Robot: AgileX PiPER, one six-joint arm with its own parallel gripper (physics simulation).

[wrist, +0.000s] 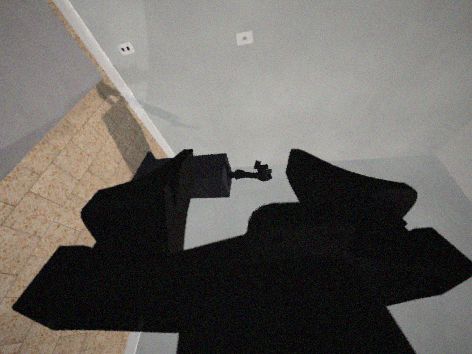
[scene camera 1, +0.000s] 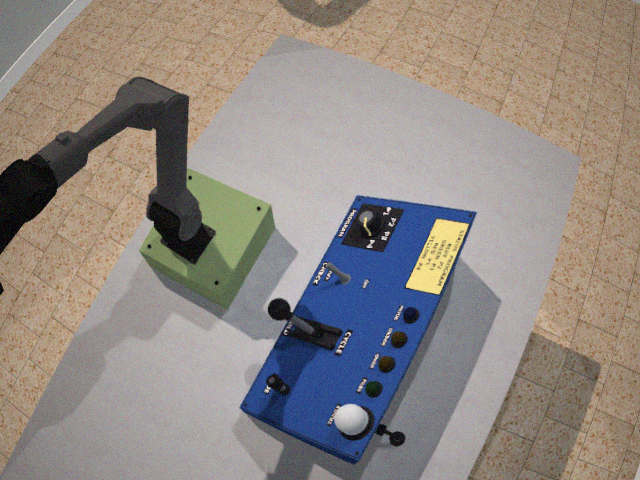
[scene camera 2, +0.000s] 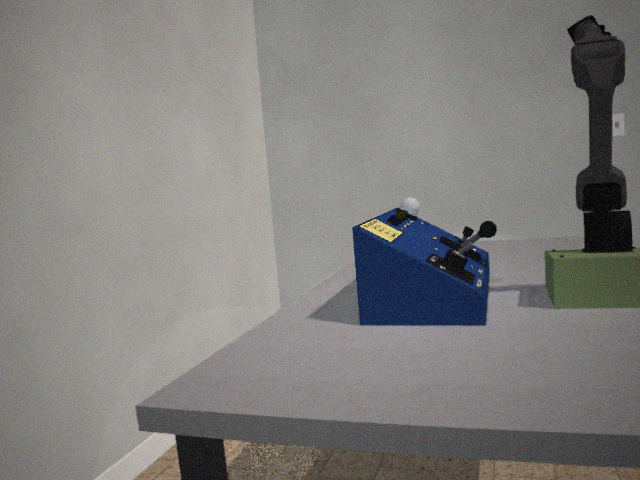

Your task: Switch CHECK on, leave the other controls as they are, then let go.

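Observation:
The blue control console (scene camera 1: 387,273) (scene camera 2: 413,289) stands on the table. Its CHECK toggle (scene camera 1: 338,273) is a thin grey lever that leans toward the OFF label, away from the ON label (scene camera 1: 365,283). In the second scene view the toggle is too small to make out. My gripper (wrist: 242,161) is open, with its two dark fingers wide apart and nothing between them. It is away from the console, and its fingertips do not show in the scene views.
Near CHECK are the PROGRAM knob (scene camera 1: 365,217) and a black-ball lever (scene camera 1: 279,308) (scene camera 2: 487,228). A small black control (scene camera 1: 278,383), a white dome (scene camera 1: 351,418) and a side crank (scene camera 1: 396,438) sit farther along. The arm stands on a green block (scene camera 1: 242,217) (scene camera 2: 594,281).

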